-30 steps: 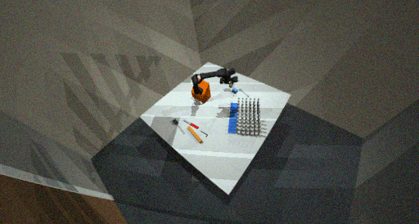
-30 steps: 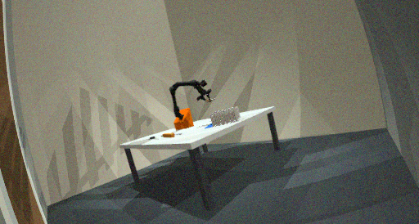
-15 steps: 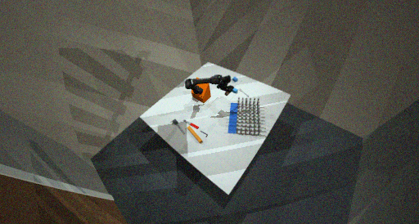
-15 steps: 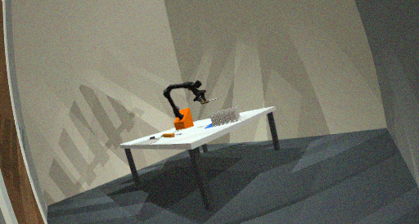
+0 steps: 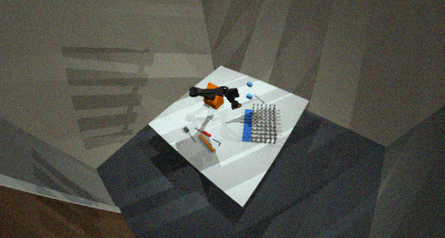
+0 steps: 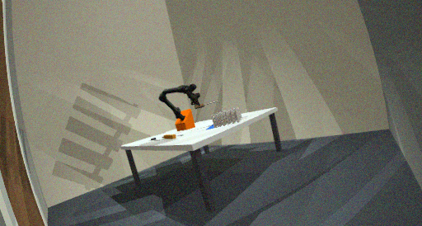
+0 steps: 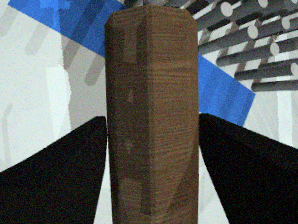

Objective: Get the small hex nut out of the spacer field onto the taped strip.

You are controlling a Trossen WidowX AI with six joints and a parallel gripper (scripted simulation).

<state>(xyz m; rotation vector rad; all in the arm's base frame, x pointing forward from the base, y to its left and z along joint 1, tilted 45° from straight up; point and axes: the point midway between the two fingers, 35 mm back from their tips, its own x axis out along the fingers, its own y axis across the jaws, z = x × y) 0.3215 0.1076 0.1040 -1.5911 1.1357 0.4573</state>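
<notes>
The blue taped strip is 110 mm ahead of my gripper tip, 30 mm to the left of it and 220 mm below it. From my gripper tip the other things lie so: orange-handled tool 30 mm behind, 390 mm to the right, 200 mm below; bent key 40 mm ahead, 310 mm to the right, 210 mm below; red-handled tool 170 mm behind, 340 mm to the right, 210 mm below.
</notes>
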